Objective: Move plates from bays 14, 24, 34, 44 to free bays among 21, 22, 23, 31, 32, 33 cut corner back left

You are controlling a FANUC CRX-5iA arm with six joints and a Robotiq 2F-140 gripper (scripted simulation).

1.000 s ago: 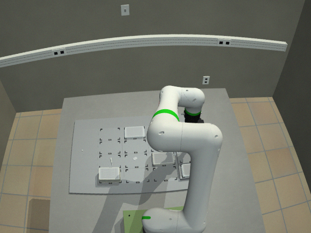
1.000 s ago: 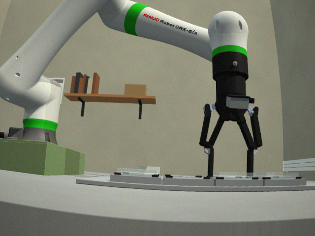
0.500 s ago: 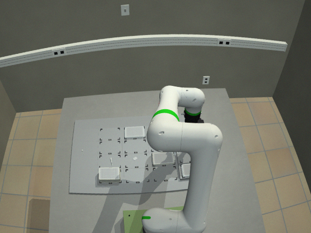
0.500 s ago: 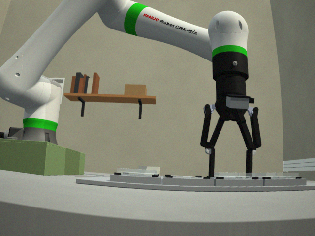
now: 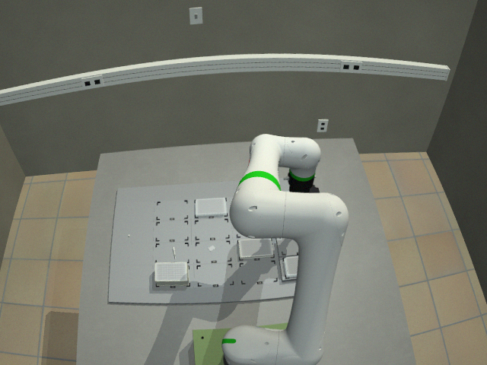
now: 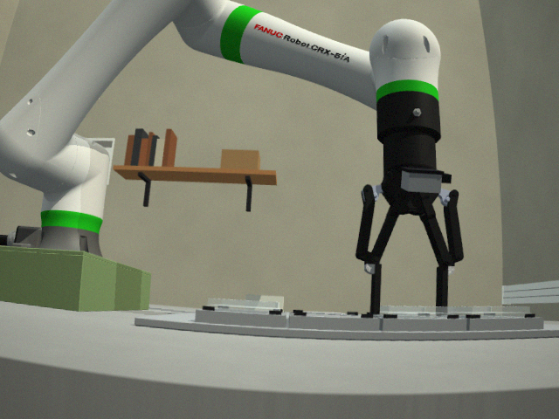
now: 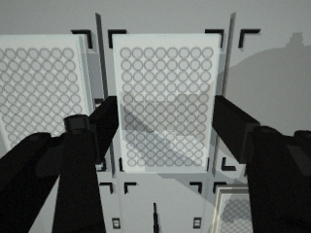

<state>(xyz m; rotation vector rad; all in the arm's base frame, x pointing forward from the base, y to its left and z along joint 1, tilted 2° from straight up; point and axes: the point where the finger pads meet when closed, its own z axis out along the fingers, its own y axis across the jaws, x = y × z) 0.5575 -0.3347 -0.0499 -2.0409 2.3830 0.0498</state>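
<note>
The sealed 96-well plate lies 20 mm below my hand. The rest, counted from my hand: dark stick: 30 mm ahead, 150 mm to the left, 40 mm below; thin white stick: 30 mm behind, 490 mm to the left, 40 mm below; white scrap: 40 mm behind, 350 mm to the left, 40 mm below.
</note>
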